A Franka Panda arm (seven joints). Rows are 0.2 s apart.
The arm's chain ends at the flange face. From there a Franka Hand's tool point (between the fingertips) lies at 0.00 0.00 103.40 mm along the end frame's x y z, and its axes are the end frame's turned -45 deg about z.
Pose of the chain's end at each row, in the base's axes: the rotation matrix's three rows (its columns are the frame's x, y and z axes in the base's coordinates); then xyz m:
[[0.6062 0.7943 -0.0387], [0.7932 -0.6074 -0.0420], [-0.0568 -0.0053 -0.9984]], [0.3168 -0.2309 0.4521]
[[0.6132 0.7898 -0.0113], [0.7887 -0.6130 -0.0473], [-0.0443 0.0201 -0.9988]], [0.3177 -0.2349 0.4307]
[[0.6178 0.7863 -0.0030], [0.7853 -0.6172 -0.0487], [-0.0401 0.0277 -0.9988]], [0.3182 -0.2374 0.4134]
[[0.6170 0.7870 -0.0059], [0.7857 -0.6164 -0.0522], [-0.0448 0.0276 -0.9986]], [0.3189 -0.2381 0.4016]
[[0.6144 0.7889 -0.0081], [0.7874 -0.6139 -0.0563], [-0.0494 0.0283 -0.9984]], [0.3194 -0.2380 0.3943]
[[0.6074 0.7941 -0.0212], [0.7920 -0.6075 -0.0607], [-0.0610 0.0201 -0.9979]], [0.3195 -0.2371 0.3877]
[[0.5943 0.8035 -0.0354], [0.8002 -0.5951 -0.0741], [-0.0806 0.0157 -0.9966]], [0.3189 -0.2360 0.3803]
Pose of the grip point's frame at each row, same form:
[[-0.1330 0.9903 -0.0387], [0.9904 0.1314 -0.0420], [-0.0364 -0.0439 -0.9984]], [0.3128 -0.2352 0.3489]
[[-0.1249 0.9921 -0.0113], [0.9912 0.1242 -0.0473], [-0.0455 -0.0171 -0.9988]], [0.3165 -0.2398 0.3274]
[[-0.1191 0.9928 -0.0030], [0.9917 0.1189 -0.0487], [-0.0479 -0.0088 -0.9988]], [0.3179 -0.2424 0.3101]
[[-0.1202 0.9928 -0.0059], [0.9914 0.1197 -0.0522], [-0.0512 -0.0122 -0.9986]], [0.3183 -0.2435 0.2983]
[[-0.1234 0.9923 -0.0081], [0.9909 0.1227 -0.0563], [-0.0549 -0.0149 -0.9984]], [0.3186 -0.2438 0.2911]
[[-0.1320 0.9910 -0.0212], [0.9896 0.1305 -0.0607], [-0.0573 -0.0289 -0.9979]], [0.3173 -0.2434 0.2845]
[[-0.1479 0.9884 -0.0354], [0.9866 0.1450 -0.0741], [-0.0681 -0.0459 -0.9966]], [0.3152 -0.2437 0.2773]

